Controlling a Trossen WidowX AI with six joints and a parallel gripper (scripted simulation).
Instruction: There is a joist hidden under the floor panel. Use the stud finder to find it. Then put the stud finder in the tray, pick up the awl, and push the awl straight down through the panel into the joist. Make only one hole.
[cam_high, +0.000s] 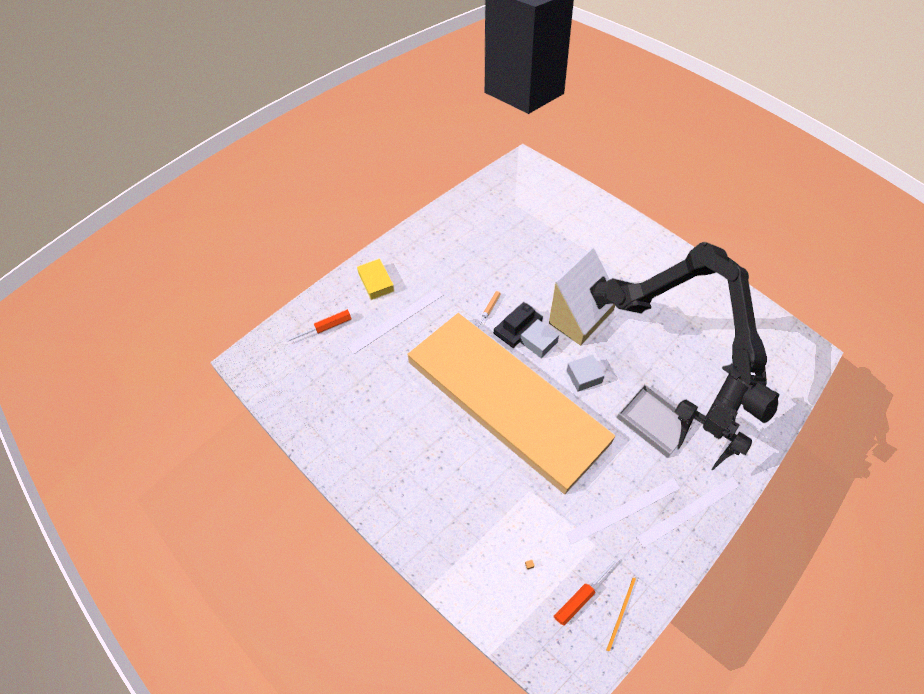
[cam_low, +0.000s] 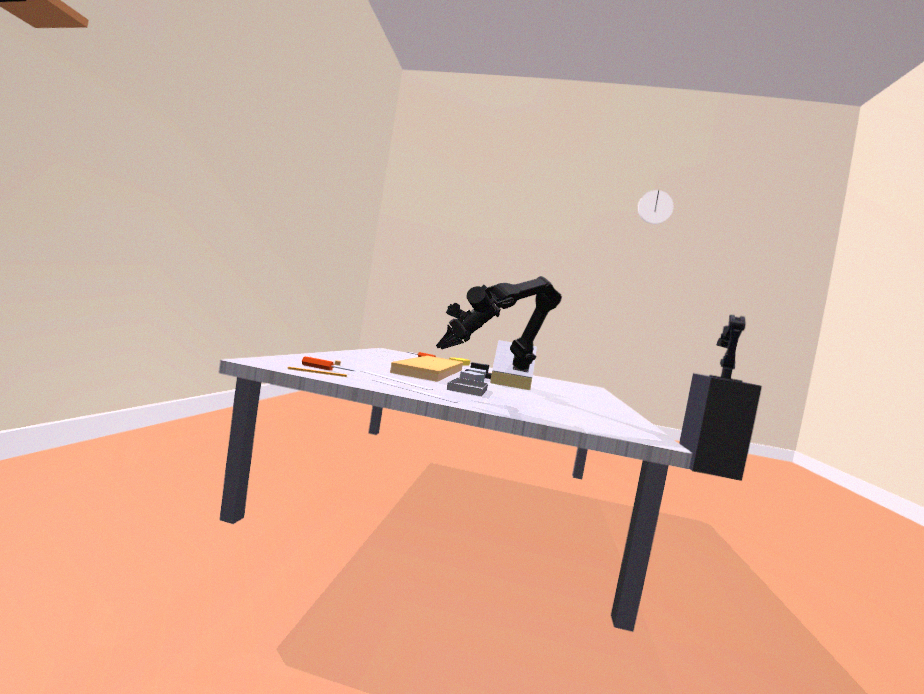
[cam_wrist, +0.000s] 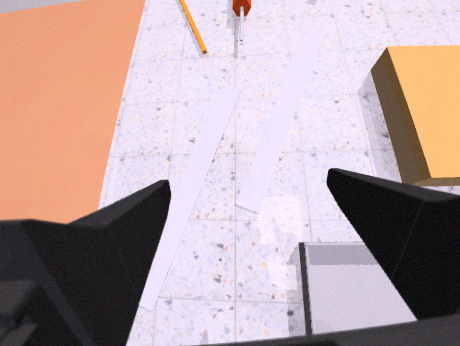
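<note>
The stud finder is 90 mm behind my gripper tip, 580 mm to the right of it and 90 mm below it. Also, from my gripper tip: tiny orange cube: 390 mm ahead, 130 mm to the right, 130 mm below; then grey tray: 90 mm behind, 140 mm to the right, 120 mm below; then pencil: 340 mm ahead, 90 mm to the left, 130 mm below.
</note>
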